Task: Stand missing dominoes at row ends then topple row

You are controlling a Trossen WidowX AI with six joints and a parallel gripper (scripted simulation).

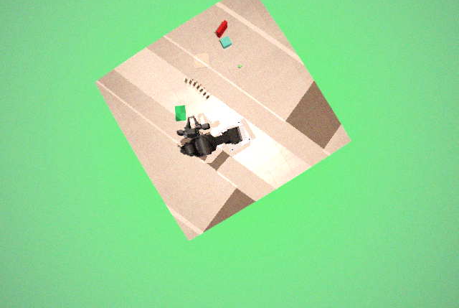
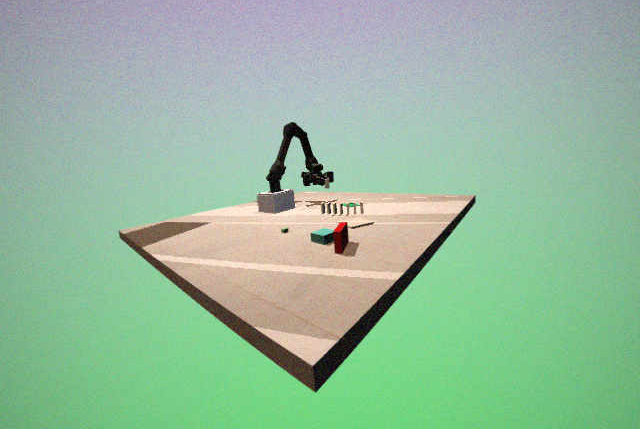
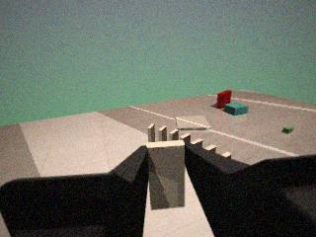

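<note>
My gripper tip is 7 cm short of the flat green patch, 9 cm to the right of it and 14 cm above it. From my gripper tip the other things lie so: tiny green piece (22 cm ahead, 40 cm to the right, 14 cm below); then teal block (41 cm ahead, 36 cm to the right, 13 cm below); then red block (50 cm ahead, 37 cm to the right, 11 cm below).
</note>
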